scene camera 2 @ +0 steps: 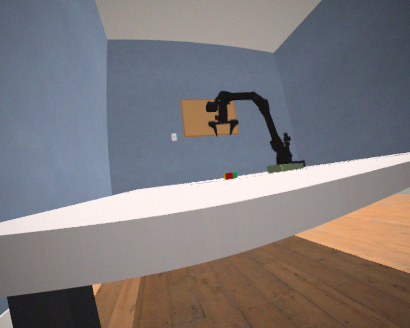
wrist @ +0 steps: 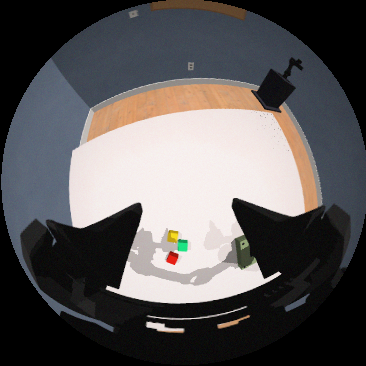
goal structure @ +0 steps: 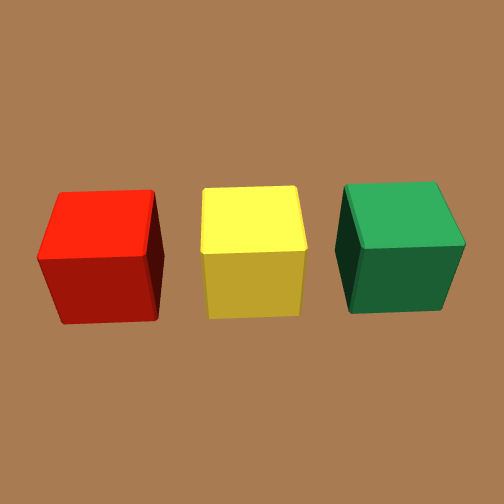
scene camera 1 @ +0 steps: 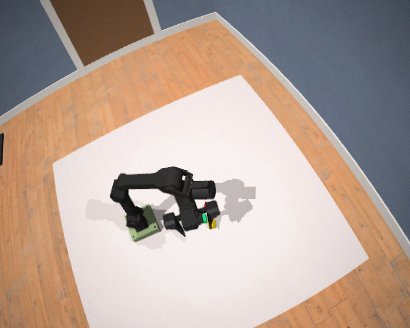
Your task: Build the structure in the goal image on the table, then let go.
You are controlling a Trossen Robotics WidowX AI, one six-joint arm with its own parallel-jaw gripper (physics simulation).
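Frame: origin at the arm's base, x back, y down, z right, level; centimetres.
Seen in the pictures: gripper, fingertip midpoint: (scene camera 2: 223,135) (wrist: 187,205) (scene camera 1: 197,232); arm's base, link origin: (scene camera 2: 283,164) (scene camera 1: 140,224).
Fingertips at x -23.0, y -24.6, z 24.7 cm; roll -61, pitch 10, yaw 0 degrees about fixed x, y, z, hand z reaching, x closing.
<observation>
Pixels of each thing's top centre, then the offset from my fingertips to it. Level surfaces: height alone.
- yellow cube, top centre: (wrist: 172,237) (scene camera 1: 211,222) dy +24.8, dx -6.6, dz -11.2 cm
- green cube, top centre: (wrist: 182,246) (scene camera 1: 202,217) (scene camera 2: 233,172) dy +24.8, dx -4.1, dz -15.3 cm
- red cube, top centre: (wrist: 171,259) (scene camera 2: 228,172) dy +24.8, dx -8.8, dz -19.7 cm
- white table, surface height: dy +28.1 cm
A yellow cube (wrist: 172,236) (scene camera 1: 212,224), a green cube (wrist: 183,245) (scene camera 1: 204,218) (scene camera 2: 235,175) and a red cube (wrist: 172,258) (scene camera 2: 229,176) lie close together on the white table (scene camera 1: 280,240) (scene camera 2: 165,197) (wrist: 190,160). In the wrist view the green cube is beside the yellow one, near its corner, and the red cube is a small gap away from both. My gripper (scene camera 2: 224,134) (wrist: 187,205) is open and empty, high above the table. In scene camera 1 the gripper's parts hide most of the red cube and part of the green and yellow ones.
The arm's green base plate (scene camera 1: 154,228) (scene camera 2: 276,169) (wrist: 243,252) is fixed on the table close to the cubes. A black pedestal (wrist: 274,89) stands beyond the table's far corner in the wrist view. Arm shadows fall across the table and around the cubes.
</observation>
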